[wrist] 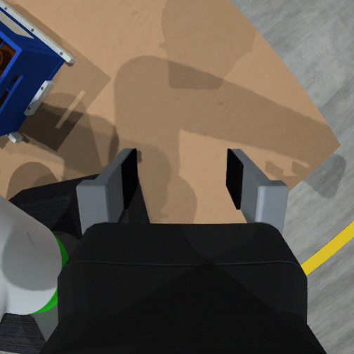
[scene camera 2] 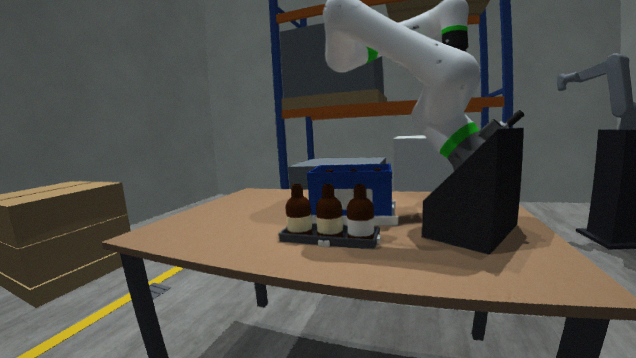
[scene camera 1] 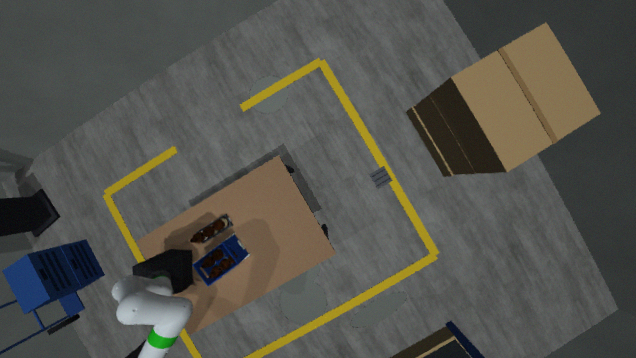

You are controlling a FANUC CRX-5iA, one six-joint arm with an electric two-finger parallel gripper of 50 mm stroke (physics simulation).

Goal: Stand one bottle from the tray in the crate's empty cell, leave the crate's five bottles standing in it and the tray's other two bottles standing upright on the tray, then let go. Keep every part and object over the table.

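Where they show: arm's base, origin of the base link: (scene camera 2: 478, 161).
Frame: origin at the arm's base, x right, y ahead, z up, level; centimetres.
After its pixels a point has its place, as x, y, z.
Note:
Three brown bottles (scene camera 2: 298, 215) @[-10.0, 50.8, -13.0] (scene camera 2: 329, 215) @[-10.7, 41.8, -12.6] (scene camera 2: 360, 215) @[-11.9, 33.3, -12.1] stand upright in a row on the dark tray (scene camera 2: 300, 239) @[-11.5, 50.2, -19.5]; in scene camera 1 they show as a dark row (scene camera 1: 210, 231) @[-6.1, 45.4, -9.6]. The blue crate (scene camera 1: 231, 245) @[11.2, 51.7, -9.6] (scene camera 2: 382, 192) @[5.6, 27.5, -10.1] (wrist: 40, 65) stands beside the tray, behind it in scene camera 2. Brown bottles (scene camera 1: 222, 267) @[19.7, 39.3, -5.7] (wrist: 6, 52) stand in the crate; their full number and the empty cell are hard to make out. My gripper (wrist: 181, 166) is open and empty, high above the table and off to the side of the crate. The arm hides it in both scene views.
The black pedestal (scene camera 1: 175, 265) @[-2.0, 10.4, -7.1] (scene camera 2: 465, 200) @[-12.5, 7.1, -8.2] (wrist: 50, 200) carries the arm at one end of the table (scene camera 1: 280, 200) @[6.5, 97.1, -20.7] (scene camera 2: 200, 235) @[-9.9, 84.9, -20.7] (wrist: 125, 30), close to the crate. White clamps flank the crate. Cartons (scene camera 1: 500, 100) (scene camera 2: 60, 220) stand on the floor away from the table.

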